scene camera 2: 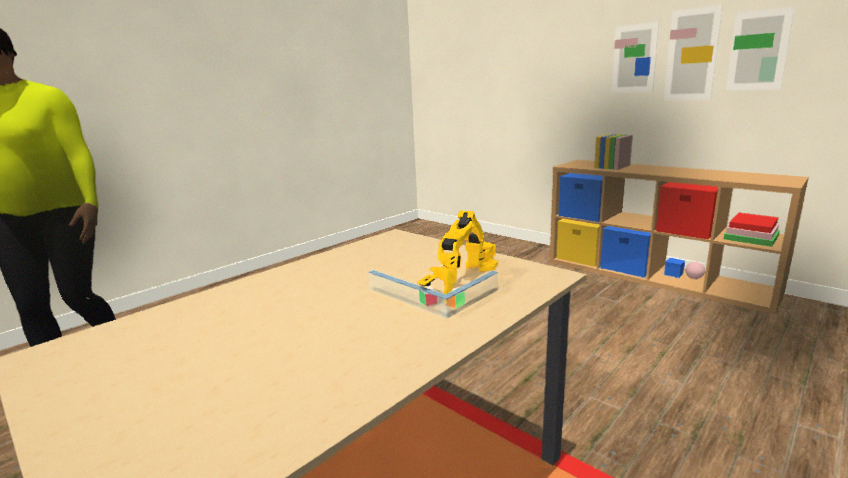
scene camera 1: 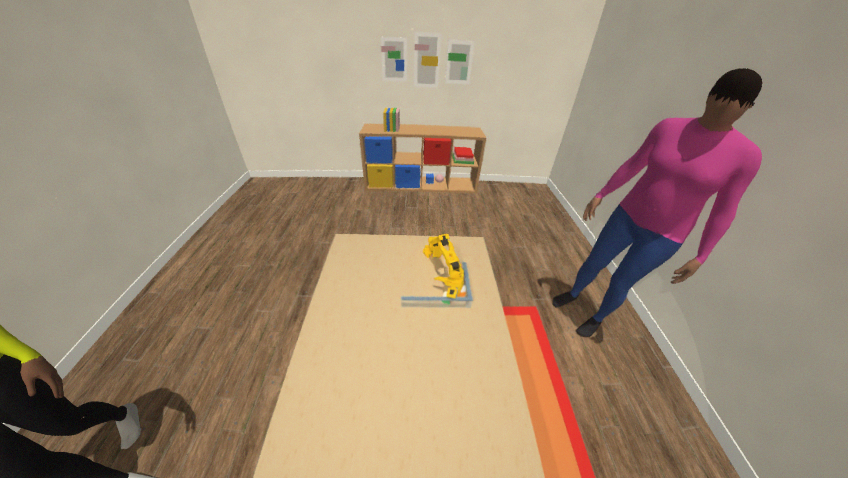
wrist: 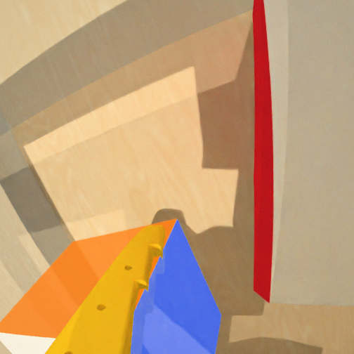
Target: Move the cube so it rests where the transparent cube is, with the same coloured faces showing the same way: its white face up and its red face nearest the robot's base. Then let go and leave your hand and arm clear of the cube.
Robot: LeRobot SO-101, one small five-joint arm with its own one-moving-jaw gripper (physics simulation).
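Seen in the pictures: hand, tool point: [scene camera 1: 456, 295]; arm's base, link origin: [scene camera 2: 477, 267] [scene camera 1: 433, 254].
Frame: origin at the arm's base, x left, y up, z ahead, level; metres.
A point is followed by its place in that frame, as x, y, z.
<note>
The cube [scene camera 1: 446, 301] [scene camera 2: 429, 298] @(0.100, 0.043, 0.353) [wrist: 320, 150] sits inside the low walls, white face up; its green and red faces show in scene camera 2. Its red face is a thin strip along its left side in the wrist view. The transparent cube [scene camera 1: 462, 292] [scene camera 2: 455, 299] [wrist: 185, 300] is in the walls' corner; orange, blue and some white show in the wrist view. My gripper [scene camera 1: 443, 286] @(0.102, 0.011, 0.291) [scene camera 2: 433, 286] is fully open above the cubes. Its notched fixed jaw [wrist: 115, 285] overlaps the transparent cube in the wrist view, left of the cube. The moving jaw is out of that picture.
Low clear walls with blue tops [scene camera 1: 424, 298] @(-0.054, 0.060, 0.344) [scene camera 2: 403, 282] @(-0.008, 0.060, 0.345) meet in a corner beside both cubes, on the sides away from the base. The arm [scene camera 1: 451, 255] @(0.068, 0.175, 0.184) [scene camera 2: 463, 231] @(0.078, 0.187, 0.171) reaches over from its base on the table [scene camera 1: 368, 368] @(-0.271, 0.000, 0.638) [scene camera 2: 237, 356] @(-0.107, 0.000, 0.814). Wall shadows cross the wrist view.
</note>
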